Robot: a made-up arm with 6 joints. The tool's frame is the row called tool.
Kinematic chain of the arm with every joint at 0, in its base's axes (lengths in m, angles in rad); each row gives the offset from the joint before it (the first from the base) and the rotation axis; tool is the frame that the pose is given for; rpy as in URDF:
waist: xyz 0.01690 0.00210 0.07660 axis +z
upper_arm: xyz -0.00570 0.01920 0.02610 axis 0.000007 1 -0.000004
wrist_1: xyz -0.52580 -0.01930 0.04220 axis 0.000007 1 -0.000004
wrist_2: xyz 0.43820 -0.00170 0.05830 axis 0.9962 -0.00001 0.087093
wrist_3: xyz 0.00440 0.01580 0.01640 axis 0.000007 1 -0.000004
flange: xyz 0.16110 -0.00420 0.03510 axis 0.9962 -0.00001 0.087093
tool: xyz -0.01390 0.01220 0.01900 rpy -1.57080 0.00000 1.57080
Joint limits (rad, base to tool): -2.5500..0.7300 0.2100..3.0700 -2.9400..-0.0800 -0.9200..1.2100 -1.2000..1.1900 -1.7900..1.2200
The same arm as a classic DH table. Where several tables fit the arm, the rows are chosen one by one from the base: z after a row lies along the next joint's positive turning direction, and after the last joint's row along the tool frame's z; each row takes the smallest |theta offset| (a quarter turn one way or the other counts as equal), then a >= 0, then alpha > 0; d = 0 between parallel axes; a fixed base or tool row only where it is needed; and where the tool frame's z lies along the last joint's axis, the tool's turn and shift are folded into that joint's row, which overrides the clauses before.
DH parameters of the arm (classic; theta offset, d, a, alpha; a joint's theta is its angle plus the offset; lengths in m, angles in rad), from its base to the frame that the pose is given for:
base (fixed): 0.1236 0.0000 0.0170 0.0000
waist: -0.1236 0.1027 -0.0057 -1.5708
upper_arm: 0.0801 0.0000 -0.5275 0.0000
wrist_1: 1.4035 -0.0018 -0.0199 1.5708
wrist_2: 0.0000 0.4474 -0.0160 -1.5708
wrist_3: 0.0000 0.0116 -0.0209 1.5708
flange: 1.5708 0.3817 0.0122 -3.0544
tool (fixed): 0.0000 0.2312 0.0000 0.0000
Joint limits (rad, base to tool): -2.5500..0.7300 0.2100..3.0700 -2.9400..-0.0800 -0.9200..1.2100 -1.2000..1.1900 -1.7900..1.2200

